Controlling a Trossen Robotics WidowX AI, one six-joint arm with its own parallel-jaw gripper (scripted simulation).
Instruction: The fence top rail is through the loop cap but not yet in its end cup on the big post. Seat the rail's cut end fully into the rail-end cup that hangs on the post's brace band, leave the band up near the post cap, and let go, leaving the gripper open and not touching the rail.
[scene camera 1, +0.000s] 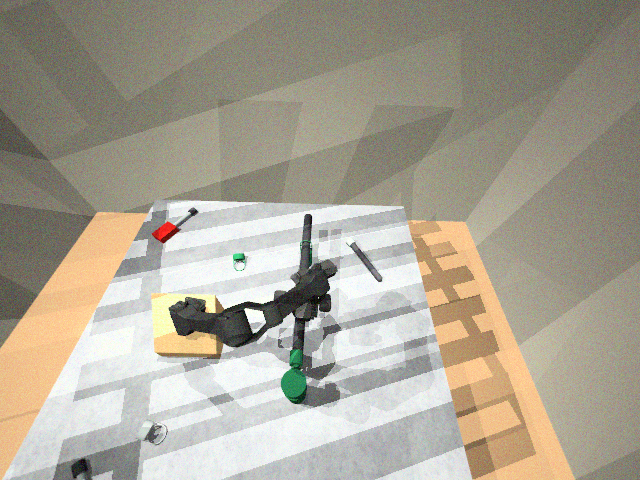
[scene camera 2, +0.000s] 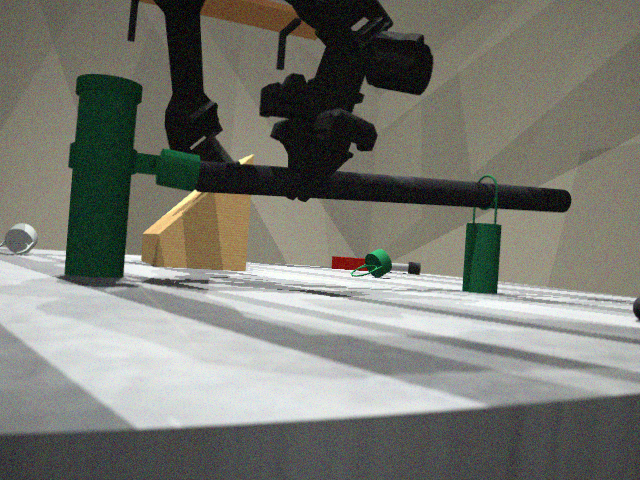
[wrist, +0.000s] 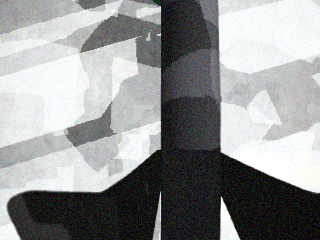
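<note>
A big green post (scene camera 2: 97, 226), a small green post (scene camera 2: 482, 244) and a green rail-end cup (scene camera 2: 179, 170) are visible. A dark top rail (scene camera 2: 342, 185) (scene camera 1: 307, 227) (wrist: 191, 158) is visible too. Last, my gripper (scene camera 2: 295, 200) (scene camera 1: 300, 316) (wrist: 185, 155).
</note>
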